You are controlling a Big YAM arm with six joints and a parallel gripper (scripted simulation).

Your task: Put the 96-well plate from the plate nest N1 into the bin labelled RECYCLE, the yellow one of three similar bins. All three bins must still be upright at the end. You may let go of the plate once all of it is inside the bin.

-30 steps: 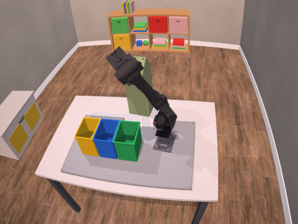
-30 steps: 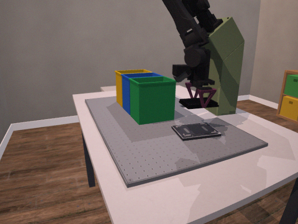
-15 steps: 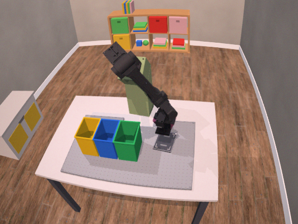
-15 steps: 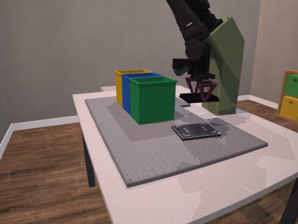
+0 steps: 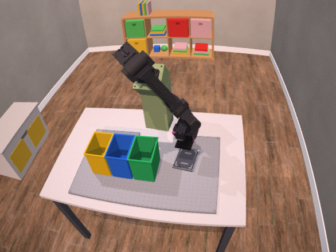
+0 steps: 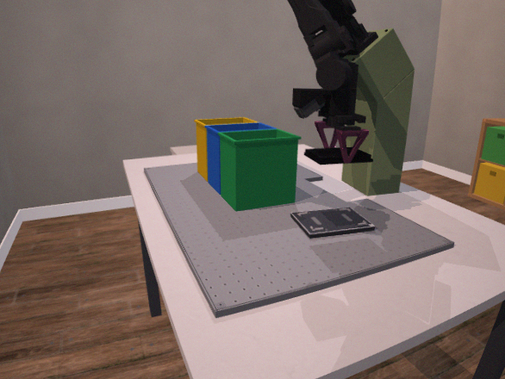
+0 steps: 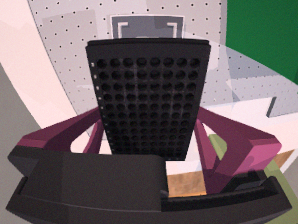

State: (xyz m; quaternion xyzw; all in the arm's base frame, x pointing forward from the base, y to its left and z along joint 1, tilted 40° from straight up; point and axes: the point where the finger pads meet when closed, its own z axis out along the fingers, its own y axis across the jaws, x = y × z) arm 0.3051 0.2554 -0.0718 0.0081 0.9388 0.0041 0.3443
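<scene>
Now: the yellow bin 16 cm ahead of my hand, 45 cm to the right of it and 8 cm below it. Also, from my hand: black 96-well plate: right at my hand; plate nest N1: 16 cm below; green bin: 13 cm ahead, 20 cm to the right, 8 cm below.
</scene>
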